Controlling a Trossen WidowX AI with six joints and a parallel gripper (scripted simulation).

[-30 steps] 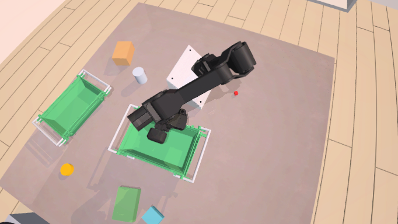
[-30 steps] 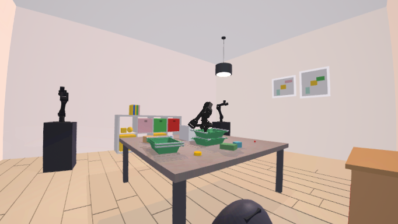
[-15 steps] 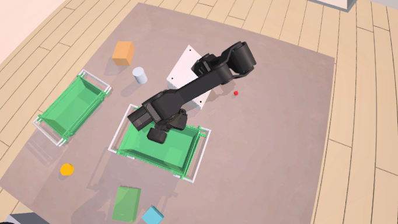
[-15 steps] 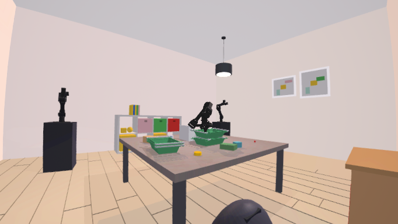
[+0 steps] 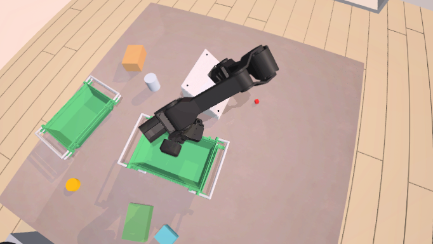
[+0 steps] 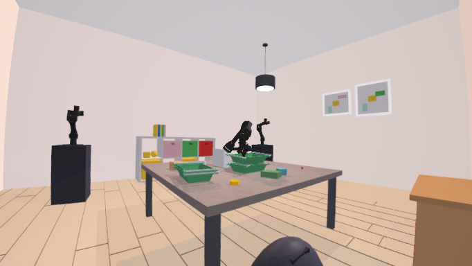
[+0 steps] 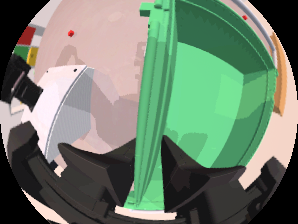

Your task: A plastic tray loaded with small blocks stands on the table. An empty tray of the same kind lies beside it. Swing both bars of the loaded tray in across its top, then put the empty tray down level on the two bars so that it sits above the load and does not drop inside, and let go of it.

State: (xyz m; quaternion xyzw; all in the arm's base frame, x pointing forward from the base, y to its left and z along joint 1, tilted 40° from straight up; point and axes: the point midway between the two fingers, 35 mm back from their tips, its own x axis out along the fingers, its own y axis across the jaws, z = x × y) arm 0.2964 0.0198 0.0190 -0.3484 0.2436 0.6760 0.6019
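Right now my gripper tip is 70 mm short of the green tray, 30 mm below it and 10 mm to the right of it. From my gripper tip the other things lie so: grey cylinder 290 mm to the right, 160 mm behind, 50 mm below; blue cube 320 mm ahead, 130 mm to the left, 60 mm below; green block 340 mm ahead, 60 mm below, 10 mm to the left.
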